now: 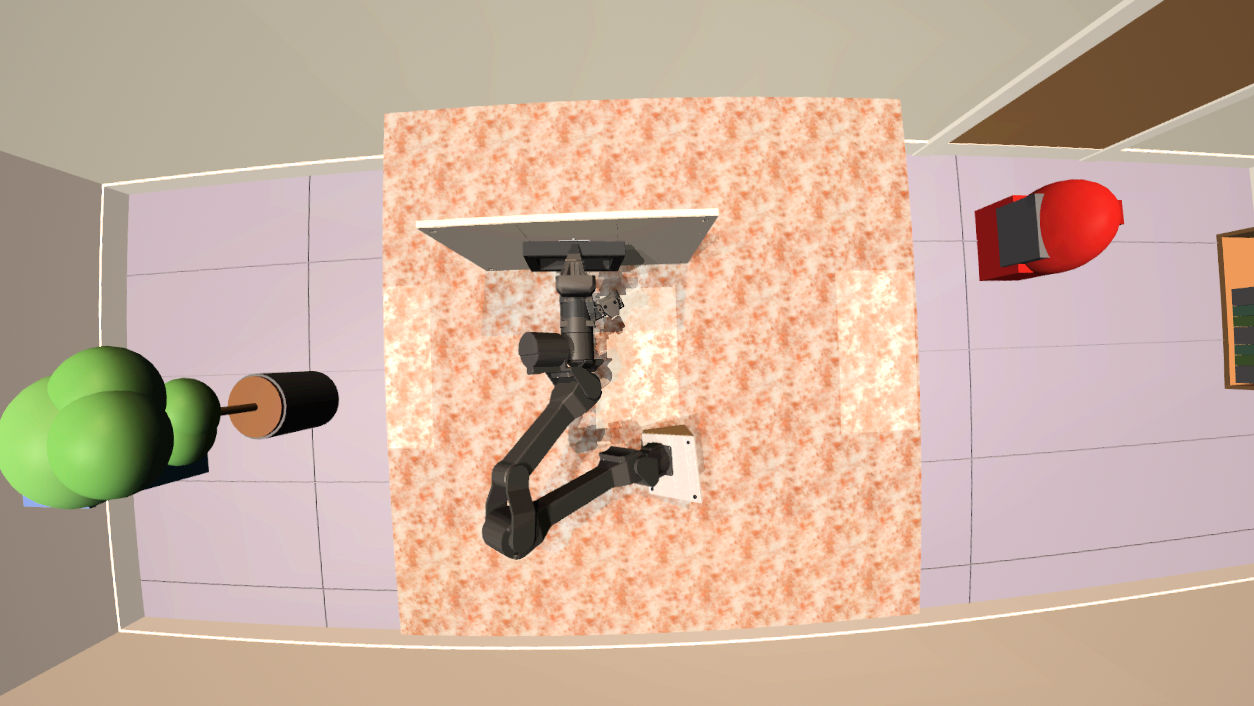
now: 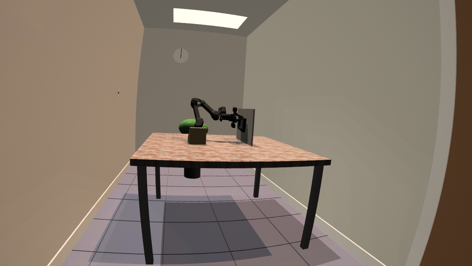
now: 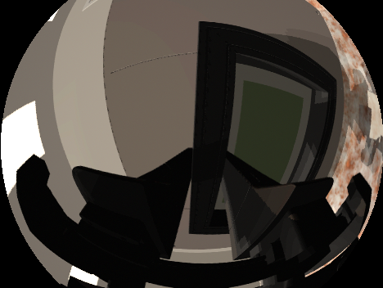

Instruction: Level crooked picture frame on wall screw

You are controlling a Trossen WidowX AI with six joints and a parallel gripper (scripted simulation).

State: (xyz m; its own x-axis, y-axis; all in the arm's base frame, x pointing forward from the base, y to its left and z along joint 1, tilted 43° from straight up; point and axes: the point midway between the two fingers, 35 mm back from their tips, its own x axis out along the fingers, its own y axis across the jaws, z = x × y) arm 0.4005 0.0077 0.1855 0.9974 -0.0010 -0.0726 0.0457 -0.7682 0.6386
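The picture frame is 50 mm below my gripper tip and 10 mm to the left of it. Round my gripper tip: wall panel (70 mm below, 10 mm ahead).
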